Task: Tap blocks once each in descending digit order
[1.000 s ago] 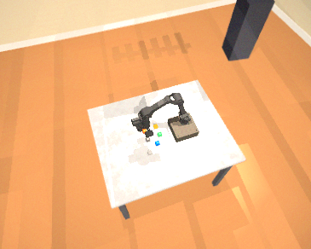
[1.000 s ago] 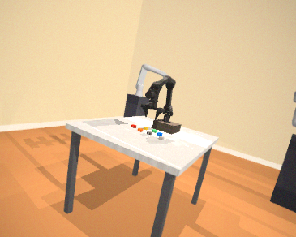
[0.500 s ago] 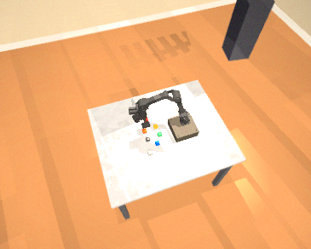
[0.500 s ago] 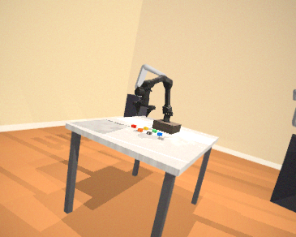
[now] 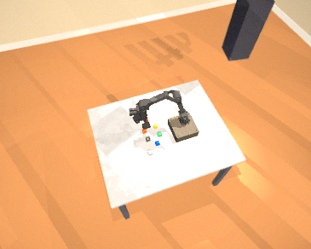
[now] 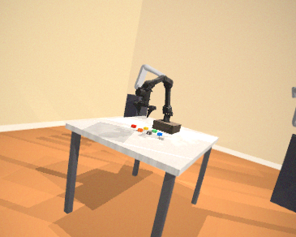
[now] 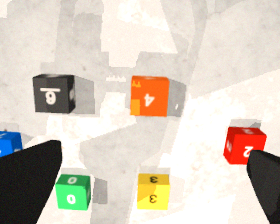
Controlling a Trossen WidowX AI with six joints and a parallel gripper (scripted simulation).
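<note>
The blue block lies 13 cm to the left of my gripper tip, 11 cm below it and 9 cm behind it. Also, from my gripper tip: yellow block 11 cm below, 10 cm behind, 3 cm to the right; then red block 11 cm to the right, 11 cm below, 3 cm behind; then orange block 11 cm below.
</note>
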